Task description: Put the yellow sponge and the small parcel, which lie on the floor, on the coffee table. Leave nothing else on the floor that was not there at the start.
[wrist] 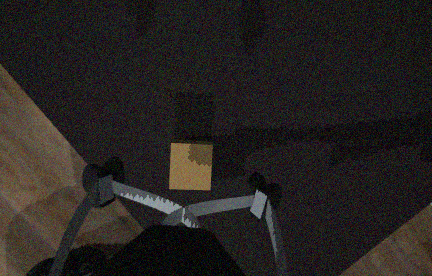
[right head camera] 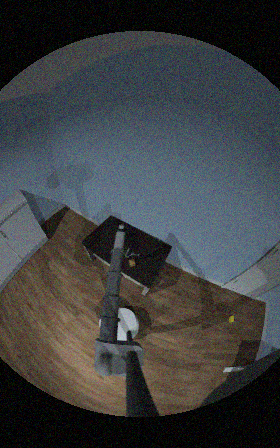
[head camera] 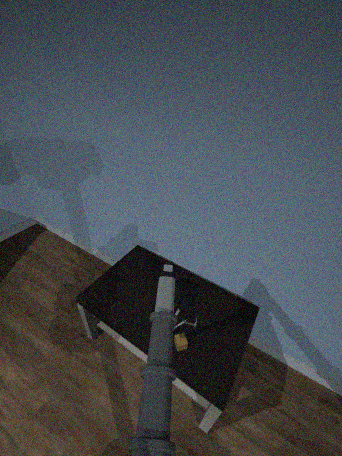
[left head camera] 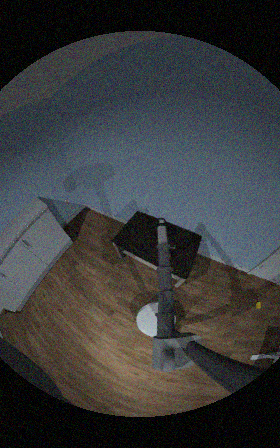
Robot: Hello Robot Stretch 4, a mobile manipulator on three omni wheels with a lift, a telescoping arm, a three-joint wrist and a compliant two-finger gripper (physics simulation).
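Frame: origin at the robot's base, x ahead, y left, z up, level; centimetres.
Where they show: gripper, fingertip midpoint: (wrist: 186, 180) (right head camera: 131, 258) (head camera: 182, 332); robot's base at its link origin: (right head camera: 119, 323) (left head camera: 155, 317).
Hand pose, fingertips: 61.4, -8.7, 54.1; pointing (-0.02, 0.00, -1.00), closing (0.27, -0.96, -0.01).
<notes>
Things, the pixels of their centre, and the offset from my fingertips, as dx, dy, dz. Level surfaces: height alone.
- small parcel at the middle of its body: (wrist: 191, 163) (head camera: 180, 341) (right head camera: 131, 262) +0.1, -0.3, -9.4
- coffee table at its surface level: dz -11.9
- yellow sponge at the middle of its body: (right head camera: 230, 318) (left head camera: 257, 304) -78.2, -147.2, -54.6
The small parcel (head camera: 181, 342) (right head camera: 132, 262) (wrist: 191, 166), an orange-tan box, rests on the dark top of the coffee table (head camera: 120, 285) (left head camera: 135, 235) (right head camera: 105, 237) (wrist: 310, 90). My gripper (head camera: 186, 319) (wrist: 186, 180) is open and empty above the table. In the wrist view its fingers are spread wide, and the parcel lies just beyond them, apart from both. The yellow sponge (left head camera: 258, 305) (right head camera: 231, 318) lies on the floor well to the right of the table. The arm hides part of the table top in the head views.
A white cabinet (left head camera: 30, 250) (right head camera: 17, 245) stands at the left. Another pale unit (right head camera: 250, 278) stands along the wall at the right. A flat white object (left head camera: 265, 357) (right head camera: 233, 369) shows at the lower right, below the sponge. The wall rises directly behind the table.
</notes>
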